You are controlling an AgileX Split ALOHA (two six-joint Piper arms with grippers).
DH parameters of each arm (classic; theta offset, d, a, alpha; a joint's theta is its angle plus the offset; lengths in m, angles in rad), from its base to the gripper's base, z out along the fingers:
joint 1: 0 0.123 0 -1.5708
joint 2: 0.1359 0 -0.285 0
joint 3: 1.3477 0 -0.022 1.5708
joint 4: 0 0.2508 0 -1.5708
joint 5: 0 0 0.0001 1.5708
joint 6: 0 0.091 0 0
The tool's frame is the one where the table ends.
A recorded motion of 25 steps. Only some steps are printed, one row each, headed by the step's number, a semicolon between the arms.
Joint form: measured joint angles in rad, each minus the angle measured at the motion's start. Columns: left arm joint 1, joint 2, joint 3, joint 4, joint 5, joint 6; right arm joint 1, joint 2, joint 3, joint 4, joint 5, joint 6.
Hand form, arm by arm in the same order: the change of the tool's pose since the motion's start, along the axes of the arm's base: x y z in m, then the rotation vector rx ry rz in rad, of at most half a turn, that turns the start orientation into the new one. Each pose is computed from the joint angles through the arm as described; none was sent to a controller.
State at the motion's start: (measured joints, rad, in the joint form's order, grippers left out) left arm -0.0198 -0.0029 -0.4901 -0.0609 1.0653 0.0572; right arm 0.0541 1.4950 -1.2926 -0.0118 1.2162 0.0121
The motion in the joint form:
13: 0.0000 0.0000 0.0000 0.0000 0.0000 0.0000; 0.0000 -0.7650 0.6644 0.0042 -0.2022 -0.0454
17: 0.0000 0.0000 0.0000 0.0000 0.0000 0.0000; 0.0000 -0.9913 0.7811 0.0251 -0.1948 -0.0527
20: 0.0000 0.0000 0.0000 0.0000 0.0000 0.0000; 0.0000 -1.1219 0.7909 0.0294 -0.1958 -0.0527
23: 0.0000 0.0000 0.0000 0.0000 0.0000 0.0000; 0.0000 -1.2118 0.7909 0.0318 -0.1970 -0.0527
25: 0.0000 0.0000 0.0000 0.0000 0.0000 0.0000; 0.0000 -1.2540 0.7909 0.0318 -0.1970 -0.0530
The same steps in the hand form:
13: 0.0000 0.0000 0.0000 0.0000 0.0000 0.0000; -0.1767 -0.0092 -0.0317 0.0033 -0.3026 0.0438
17: 0.0000 0.0000 0.0000 0.0000 0.0000 0.0000; -0.2166 -0.0097 -0.0461 0.0243 -0.4042 0.0476
20: 0.0000 0.0000 0.0000 0.0000 0.0000 0.0000; -0.2356 -0.0104 -0.0406 0.0324 -0.5258 0.0476
23: 0.0000 0.0000 0.0000 0.0000 0.0000 0.0000; -0.2491 -0.0109 -0.0363 0.0376 -0.6168 0.0479
25: 0.0000 0.0000 0.0000 0.0000 0.0000 0.0000; -0.2556 -0.0113 -0.0347 0.0387 -0.6590 0.0484

